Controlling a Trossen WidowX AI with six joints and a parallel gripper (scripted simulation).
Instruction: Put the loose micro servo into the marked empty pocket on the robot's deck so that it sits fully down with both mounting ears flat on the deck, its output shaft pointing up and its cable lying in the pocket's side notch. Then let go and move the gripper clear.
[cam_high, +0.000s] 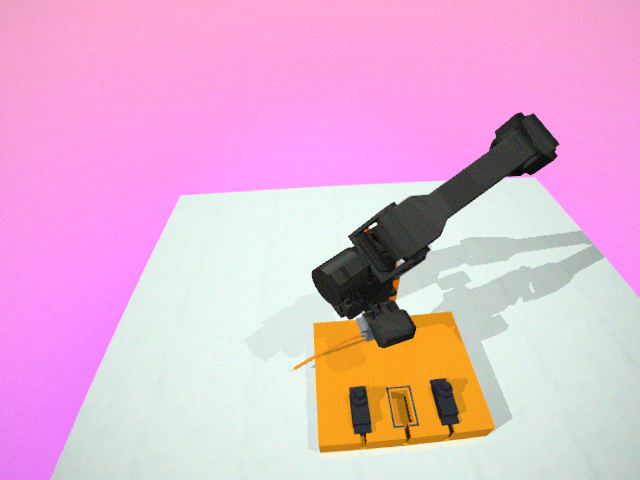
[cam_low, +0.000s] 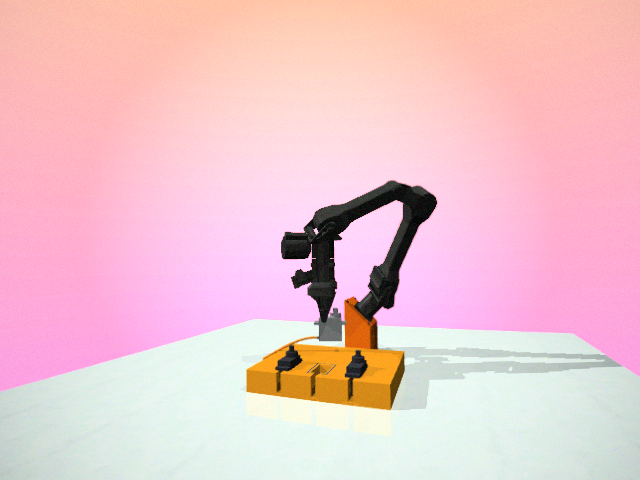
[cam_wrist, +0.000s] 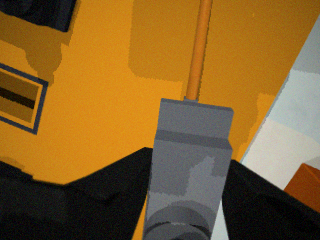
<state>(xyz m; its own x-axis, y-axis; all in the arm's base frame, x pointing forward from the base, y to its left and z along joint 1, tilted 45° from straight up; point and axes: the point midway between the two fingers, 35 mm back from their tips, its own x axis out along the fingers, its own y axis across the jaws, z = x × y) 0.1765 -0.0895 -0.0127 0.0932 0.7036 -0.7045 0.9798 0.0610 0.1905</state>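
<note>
My gripper tip is now 100 mm above the orange deck, 40 mm to the right of it and 30 mm short of it.
</note>
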